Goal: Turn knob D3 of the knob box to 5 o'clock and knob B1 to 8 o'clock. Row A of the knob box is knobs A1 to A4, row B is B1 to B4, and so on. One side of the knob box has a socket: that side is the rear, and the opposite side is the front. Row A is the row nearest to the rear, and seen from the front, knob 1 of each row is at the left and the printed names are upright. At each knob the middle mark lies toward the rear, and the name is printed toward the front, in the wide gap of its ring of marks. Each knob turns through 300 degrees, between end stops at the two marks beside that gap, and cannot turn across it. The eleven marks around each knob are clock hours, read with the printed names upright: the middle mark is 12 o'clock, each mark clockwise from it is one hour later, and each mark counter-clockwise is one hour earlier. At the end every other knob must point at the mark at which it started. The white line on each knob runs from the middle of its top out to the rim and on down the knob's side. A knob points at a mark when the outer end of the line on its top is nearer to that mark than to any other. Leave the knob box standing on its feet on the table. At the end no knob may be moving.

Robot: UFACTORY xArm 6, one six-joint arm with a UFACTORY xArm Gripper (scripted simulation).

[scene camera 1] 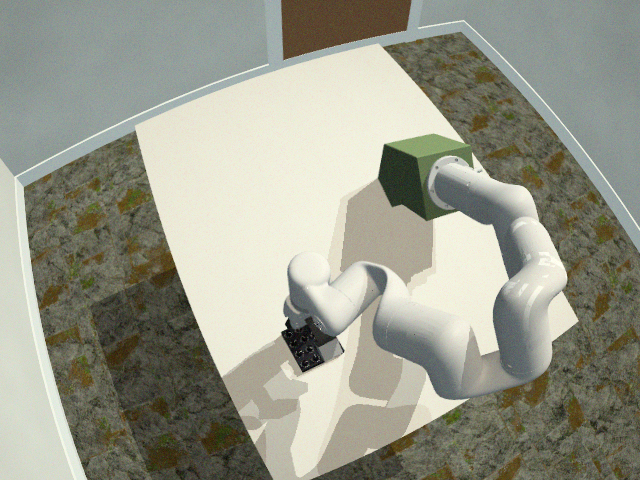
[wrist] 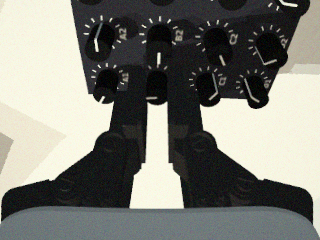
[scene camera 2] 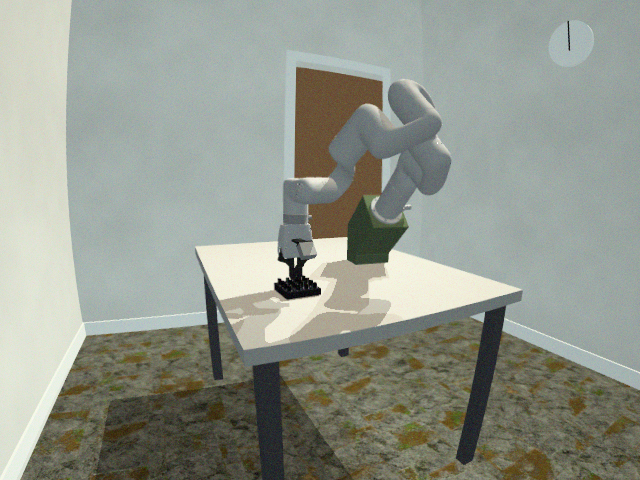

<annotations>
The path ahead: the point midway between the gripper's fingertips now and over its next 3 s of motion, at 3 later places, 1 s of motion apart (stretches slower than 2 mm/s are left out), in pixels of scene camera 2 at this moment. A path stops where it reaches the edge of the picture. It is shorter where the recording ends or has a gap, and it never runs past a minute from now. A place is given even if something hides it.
My gripper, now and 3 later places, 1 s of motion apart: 295,279; 295,268; 295,264; 295,262
</annotations>
